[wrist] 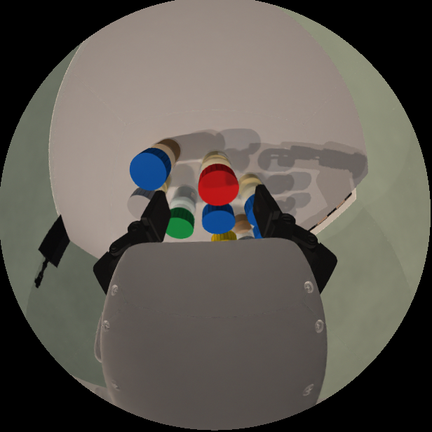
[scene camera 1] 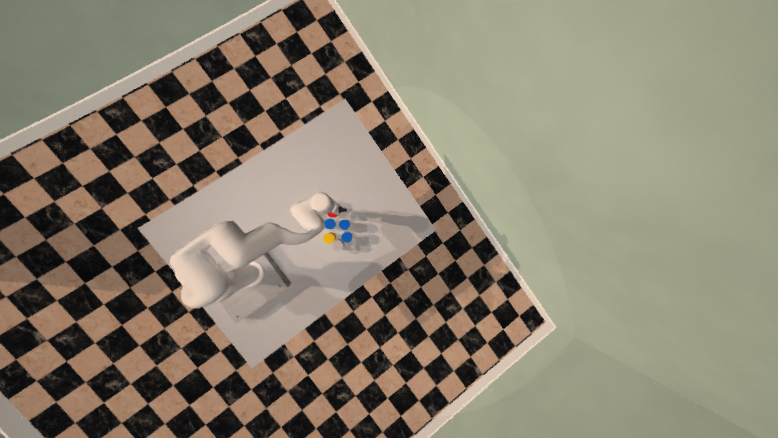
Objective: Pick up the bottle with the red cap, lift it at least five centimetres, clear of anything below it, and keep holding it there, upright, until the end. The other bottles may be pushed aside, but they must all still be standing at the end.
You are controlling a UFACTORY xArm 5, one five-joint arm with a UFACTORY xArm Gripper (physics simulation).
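Places are measured from the arm's base along level axes (x ahead, y right, z down), in centimetres.
Pixels of known places: arm's base at its link origin: (scene camera 1: 250,273).
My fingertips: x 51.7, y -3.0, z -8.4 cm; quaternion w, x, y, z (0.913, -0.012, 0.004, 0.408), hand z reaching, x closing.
Ahead of a thing's pixels: the offset from my fingertips to its middle. Level surfaces: height alone.
The bottle with the red cap @[dx -0.7, dy +2.0, dz +10.0 cm] (scene camera 1: 332,214) (wrist: 218,185) stands upright; in the scene view the arm's wrist partly covers it. In the wrist view its cap lies between the lines of the two fingers, a little beyond the fingertips. My gripper (wrist: 210,199) is open, with its black fingers wide apart and nothing held between them. In the wrist view a green-capped bottle (wrist: 180,222) is close to the left finger, a blue-capped bottle @[dx -5.5, dy +6.0, dz +10.0 cm] (scene camera 1: 329,223) (wrist: 218,218) is beside the red one, and another blue-capped bottle @[dx +0.3, dy +10.7, dz +10.0 cm] (scene camera 1: 344,224) (wrist: 251,210) is partly hidden by the right finger.
A blue-capped bottle (wrist: 150,169) stands at the left in the wrist view, with a grey-white-capped bottle (wrist: 140,200) near it. A yellow-capped bottle @[dx -10.2, dy +11.7, dz +10.0 cm] (scene camera 1: 328,238) (wrist: 223,237) and a further blue-capped bottle @[dx -2.6, dy +16.7, dz +10.0 cm] (scene camera 1: 346,237) stand in the group. The bottles stand close together on the pale surface @[dz +15.2 cm] (scene camera 1: 321,146).
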